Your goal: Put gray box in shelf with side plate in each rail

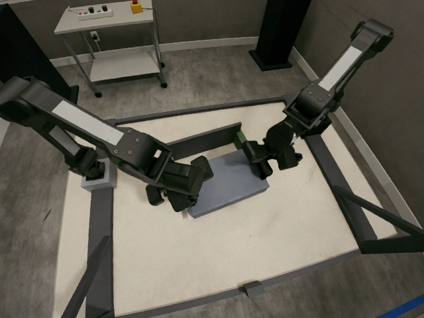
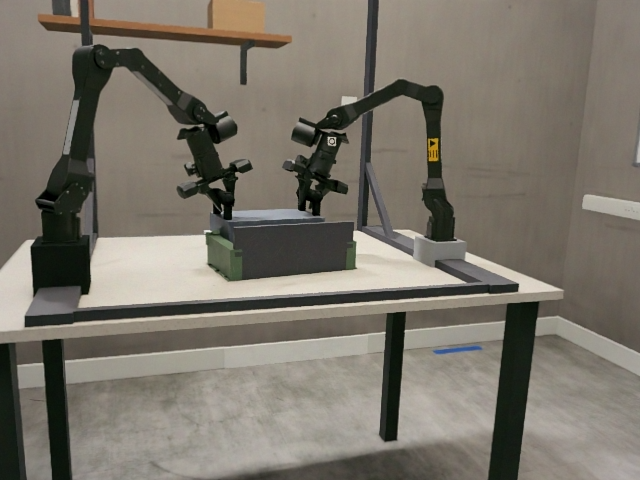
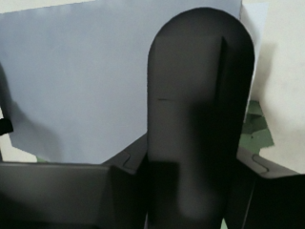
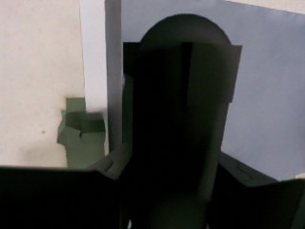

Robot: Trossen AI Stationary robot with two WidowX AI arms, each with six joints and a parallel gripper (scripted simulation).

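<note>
My left gripper is now 1 cm short of the gray box, 12 cm to the left of it and 5 cm above it. Also, from my left hand: dark frame bar: 41 cm ahead, 17 cm to the right, 15 cm below; dark back wall: 19 cm ahead, 11 cm to the right, 8 cm below.
Right now the gray box is 1 cm behind my right hand, 12 cm to the left of it and 5 cm below it. The rest, counted from my right hand: dark frame bar 39 cm ahead, 7 cm to the left, 16 cm below; then dark back wall 17 cm ahead, 14 cm to the left, 8 cm below.
</note>
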